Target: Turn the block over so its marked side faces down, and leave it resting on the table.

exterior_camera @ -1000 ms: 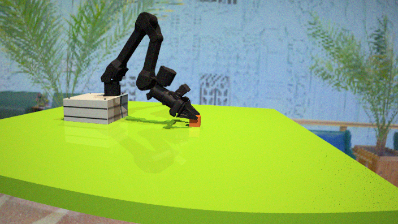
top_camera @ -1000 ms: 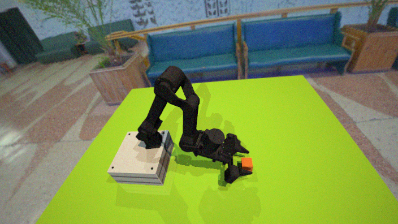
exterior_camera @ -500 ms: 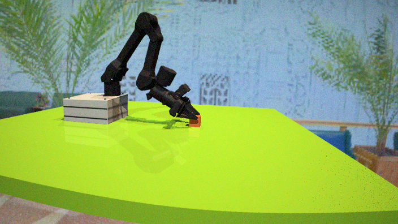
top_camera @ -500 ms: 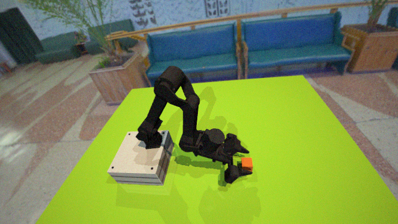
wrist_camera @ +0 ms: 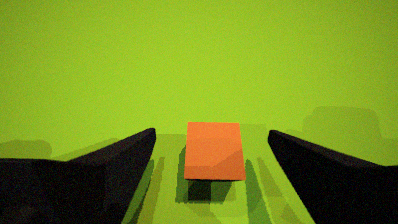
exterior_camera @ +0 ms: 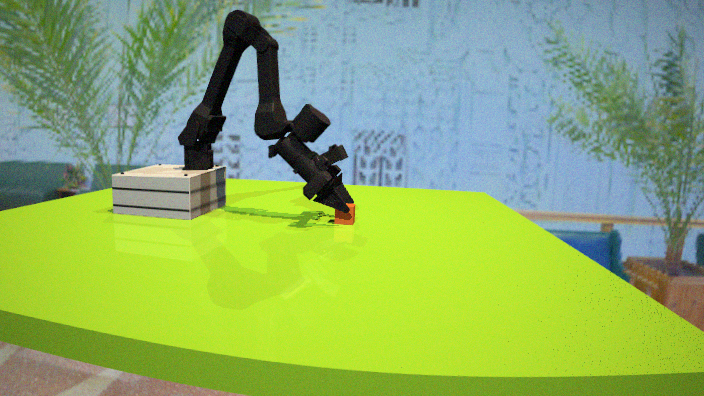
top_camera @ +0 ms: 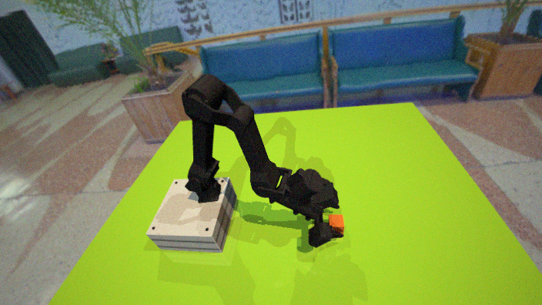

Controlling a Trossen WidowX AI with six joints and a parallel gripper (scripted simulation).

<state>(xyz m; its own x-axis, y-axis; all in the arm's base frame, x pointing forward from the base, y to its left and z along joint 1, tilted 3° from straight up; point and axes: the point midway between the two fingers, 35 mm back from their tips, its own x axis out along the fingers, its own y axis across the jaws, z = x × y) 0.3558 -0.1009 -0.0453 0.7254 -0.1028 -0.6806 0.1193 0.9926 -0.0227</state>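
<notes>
The orange block is 2 cm behind my gripper tip and 1 cm below it.
</notes>
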